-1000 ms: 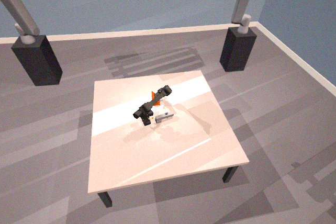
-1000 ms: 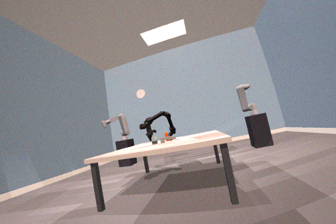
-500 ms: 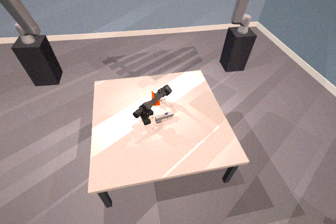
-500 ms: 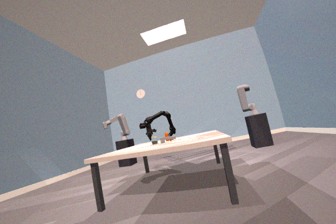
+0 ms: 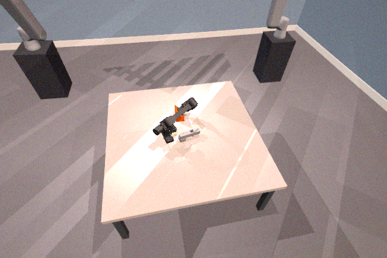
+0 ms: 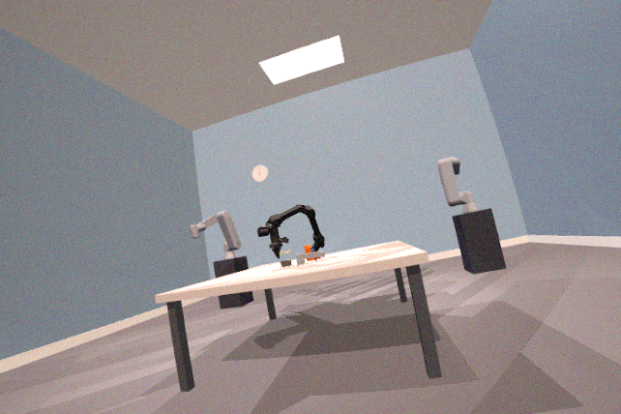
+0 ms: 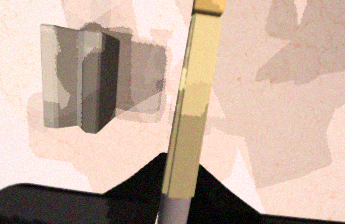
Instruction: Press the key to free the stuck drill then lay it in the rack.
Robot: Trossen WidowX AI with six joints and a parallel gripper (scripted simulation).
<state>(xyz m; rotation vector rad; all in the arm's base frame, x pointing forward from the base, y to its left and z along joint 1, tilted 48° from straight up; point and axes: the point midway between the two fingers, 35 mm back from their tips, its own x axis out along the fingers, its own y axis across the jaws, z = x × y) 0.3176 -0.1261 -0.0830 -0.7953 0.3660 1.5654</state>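
Now: the grey rack 8 cm behind my gripper tip, 4 cm below it and 1 cm to the left of it. From my gripper tip the other things lie so: grey holder block: 19 cm to the left, 6 cm behind, 3 cm below; then drill: 4 cm to the left, 3 cm above, 1 cm behind; then key: 22 cm to the left, 6 cm behind, 1 cm below.
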